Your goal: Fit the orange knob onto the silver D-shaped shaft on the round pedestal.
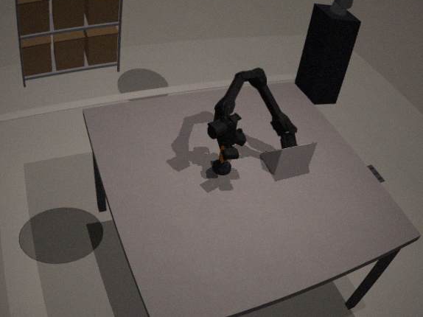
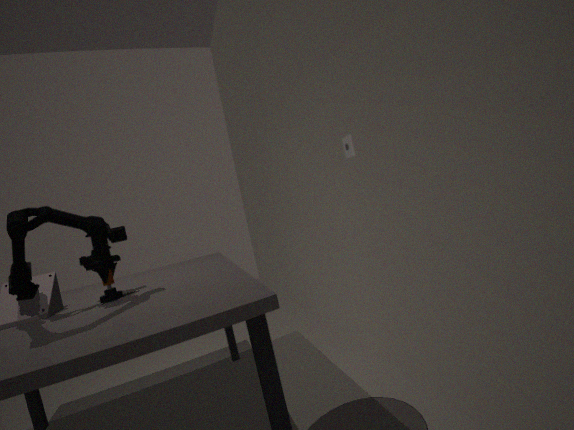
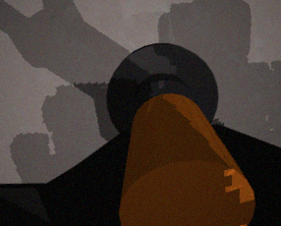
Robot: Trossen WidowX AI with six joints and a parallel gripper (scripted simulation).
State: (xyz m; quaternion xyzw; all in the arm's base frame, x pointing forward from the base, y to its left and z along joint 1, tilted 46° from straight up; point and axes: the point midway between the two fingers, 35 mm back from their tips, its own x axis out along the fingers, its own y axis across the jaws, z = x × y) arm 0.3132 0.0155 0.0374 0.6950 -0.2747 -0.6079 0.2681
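Right now my gripper tip is 30 mm below the orange knob. Also, from my gripper tip: round black pedestal 40 mm below.
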